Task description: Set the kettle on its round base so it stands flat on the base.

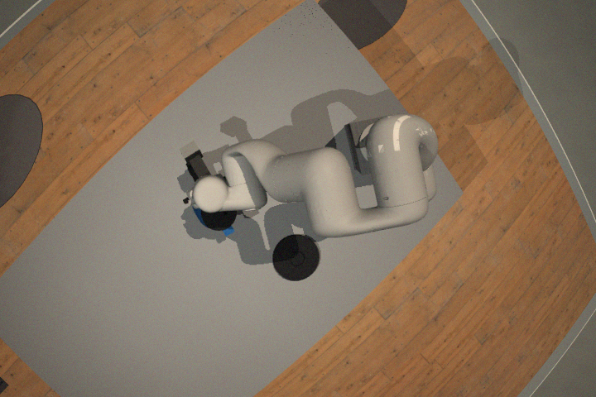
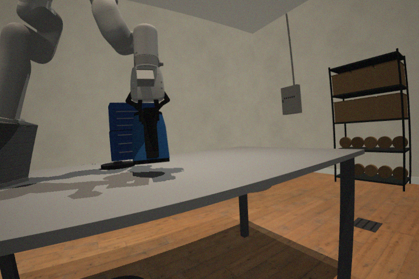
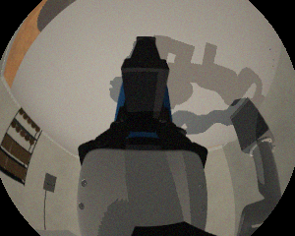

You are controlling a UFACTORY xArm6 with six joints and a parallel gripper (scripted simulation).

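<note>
My hand is 10 mm short of the blue kettle, 30 mm to the right of it and 50 mm above it. Also, from my hand: round black base: 20 mm ahead, 370 mm to the left, 170 mm below.
</note>
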